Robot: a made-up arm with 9 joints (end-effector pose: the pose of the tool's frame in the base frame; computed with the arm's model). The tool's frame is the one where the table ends. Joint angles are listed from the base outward.
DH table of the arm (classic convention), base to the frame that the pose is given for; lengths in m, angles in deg. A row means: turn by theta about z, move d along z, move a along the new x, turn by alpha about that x. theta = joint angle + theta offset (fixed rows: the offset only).
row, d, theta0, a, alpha
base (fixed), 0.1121, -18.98, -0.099, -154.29
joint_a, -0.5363, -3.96, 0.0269, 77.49
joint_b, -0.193, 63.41, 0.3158, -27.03
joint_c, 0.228, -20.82, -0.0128, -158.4
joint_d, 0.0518, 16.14, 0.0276, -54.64
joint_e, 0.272, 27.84, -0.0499, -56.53
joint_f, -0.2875, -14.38, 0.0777, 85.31
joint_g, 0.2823, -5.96, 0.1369, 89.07
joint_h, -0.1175, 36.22, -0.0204, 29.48
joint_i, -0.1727, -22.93, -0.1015, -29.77
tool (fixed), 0.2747, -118.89, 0, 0
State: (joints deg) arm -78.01 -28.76 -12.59 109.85 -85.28 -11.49 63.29 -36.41 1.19
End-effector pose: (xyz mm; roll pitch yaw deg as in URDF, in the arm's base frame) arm 557.6 -5.7 97.6 49.70 -28.07 112.89
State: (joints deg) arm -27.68 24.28 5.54 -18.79 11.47 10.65 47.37 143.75 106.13
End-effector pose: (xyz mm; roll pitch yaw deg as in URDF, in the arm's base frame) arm 471.3 -336.8 168.1 -136.15 25.16 -81.61
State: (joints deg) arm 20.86 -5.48 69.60 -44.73 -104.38 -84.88 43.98 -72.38 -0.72
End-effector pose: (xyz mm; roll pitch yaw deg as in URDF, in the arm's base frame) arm 445.4 -370.8 107.5 26.50 -46.99 99.80
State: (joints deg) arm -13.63 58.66 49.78 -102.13 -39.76 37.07 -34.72 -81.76 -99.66
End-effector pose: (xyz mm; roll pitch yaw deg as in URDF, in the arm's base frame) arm -332.8 -578.9 589.6 -101.09 9.12 -56.39
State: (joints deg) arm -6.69 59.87 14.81 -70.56 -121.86 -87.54 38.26 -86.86 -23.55
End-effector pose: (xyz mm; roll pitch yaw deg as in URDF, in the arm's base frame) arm -41.3 129.0 -53.9 79.22 -49.32 82.73
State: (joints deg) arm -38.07 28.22 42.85 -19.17 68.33 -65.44 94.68 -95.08 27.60
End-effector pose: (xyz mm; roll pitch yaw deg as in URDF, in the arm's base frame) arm 86.9 -686.6 56.5 172.15 49.64 169.39
